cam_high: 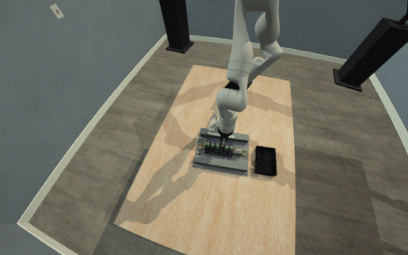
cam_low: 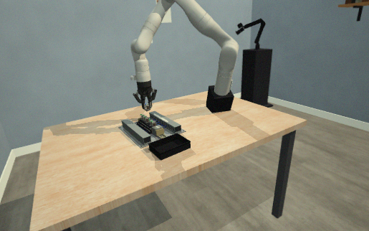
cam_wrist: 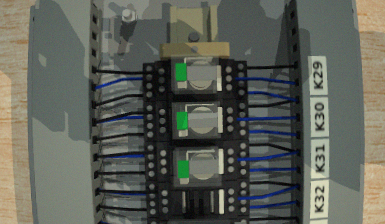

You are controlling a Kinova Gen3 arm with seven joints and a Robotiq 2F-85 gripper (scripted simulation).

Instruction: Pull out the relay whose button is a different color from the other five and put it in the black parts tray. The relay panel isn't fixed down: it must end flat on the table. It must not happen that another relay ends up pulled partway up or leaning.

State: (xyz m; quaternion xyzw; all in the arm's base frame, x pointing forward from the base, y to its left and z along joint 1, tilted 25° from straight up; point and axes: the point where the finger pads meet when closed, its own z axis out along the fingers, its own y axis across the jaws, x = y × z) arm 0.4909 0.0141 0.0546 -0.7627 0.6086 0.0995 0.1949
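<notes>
My gripper is now 26 cm to the right of the black parts tray, 12 cm above it and 3 cm past it. From my hand the other things lie so: grey relay panel (12 cm below, 1 cm to the left).
</notes>
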